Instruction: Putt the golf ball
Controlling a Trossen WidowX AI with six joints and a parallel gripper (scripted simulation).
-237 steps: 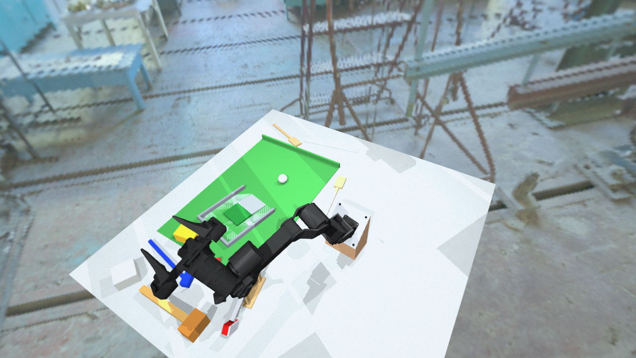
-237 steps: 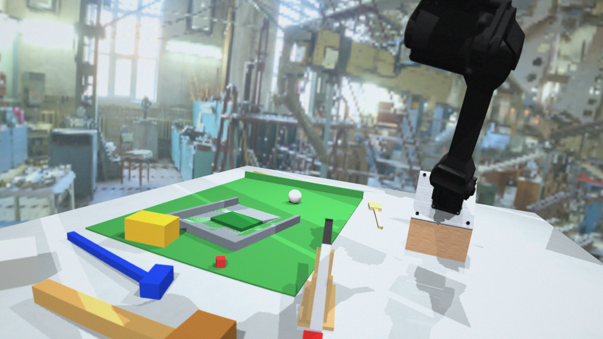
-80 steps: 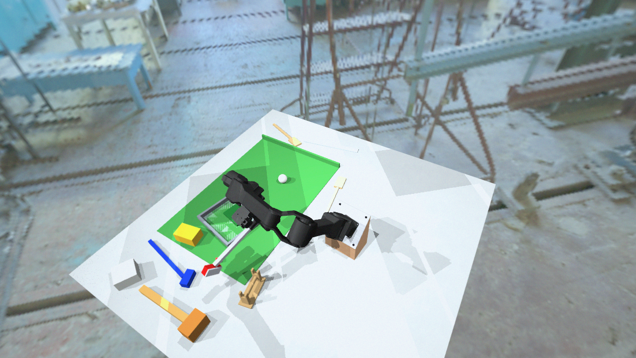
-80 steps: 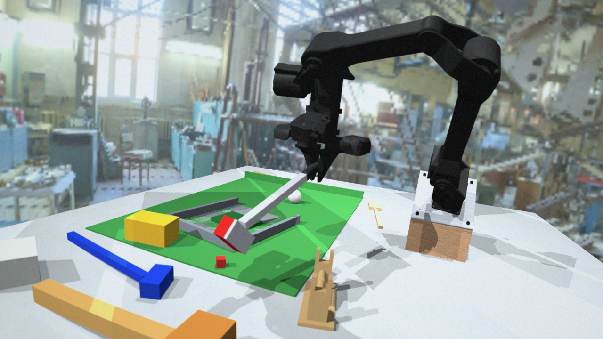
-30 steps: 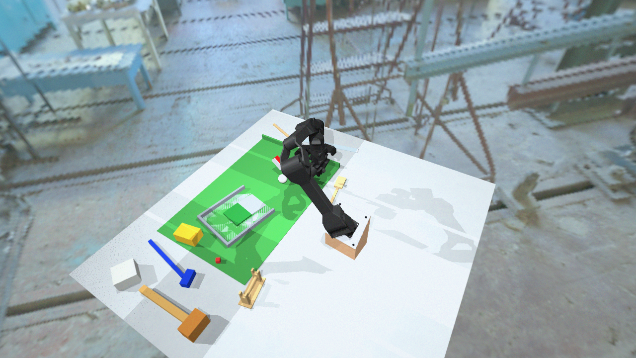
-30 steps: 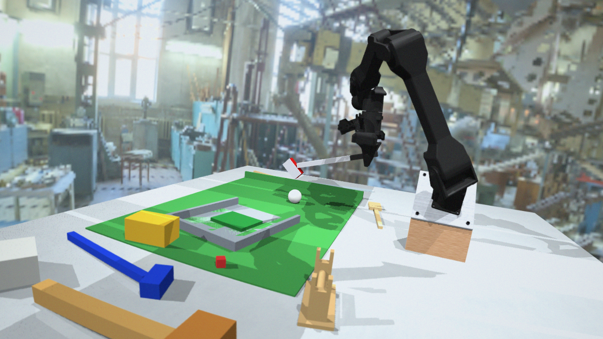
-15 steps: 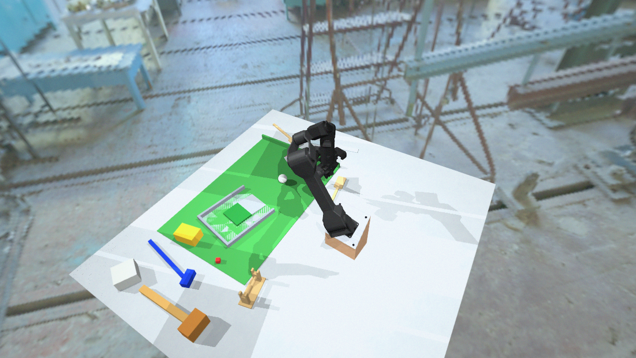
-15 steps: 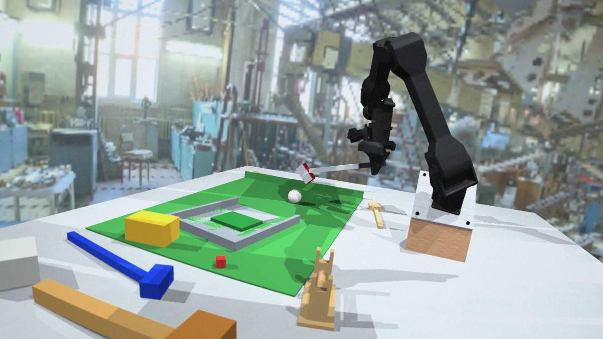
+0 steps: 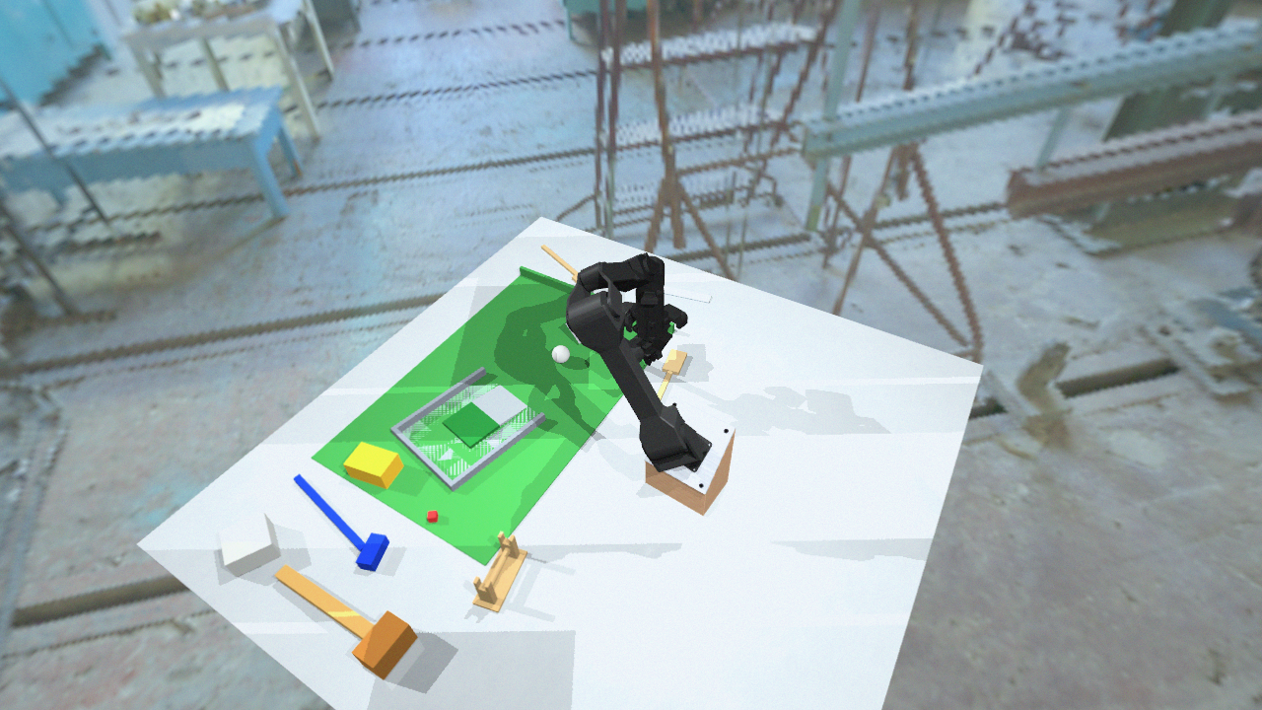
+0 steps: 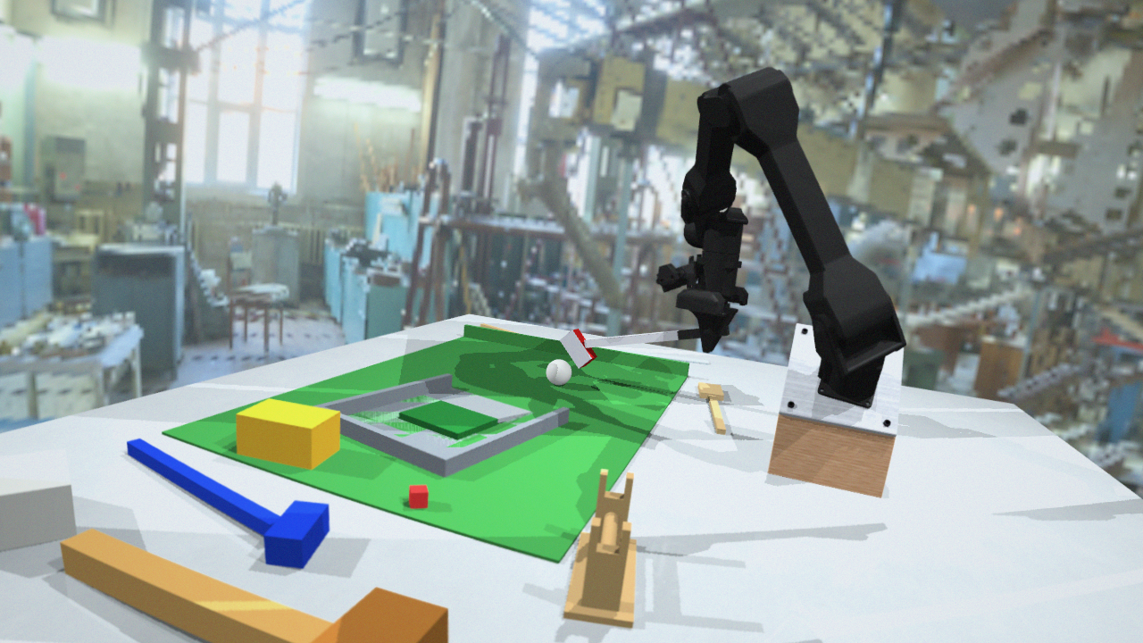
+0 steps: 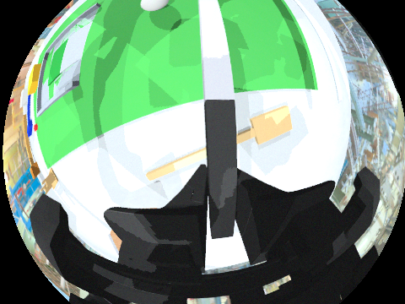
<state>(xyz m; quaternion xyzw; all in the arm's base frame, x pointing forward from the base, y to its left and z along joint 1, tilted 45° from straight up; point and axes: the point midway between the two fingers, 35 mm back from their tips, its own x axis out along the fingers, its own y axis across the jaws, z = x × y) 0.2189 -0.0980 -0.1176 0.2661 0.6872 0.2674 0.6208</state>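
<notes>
Right now my gripper tip is 120 mm short of the red putter and 10 mm above it. From my gripper tip the other things lie so: green mat 260 mm ahead, 200 mm to the left, 90 mm below; then white golf ball 230 mm ahead, 60 mm to the left, 70 mm below; then wooden stand 80 mm behind, 520 mm to the left, 60 mm below.
</notes>
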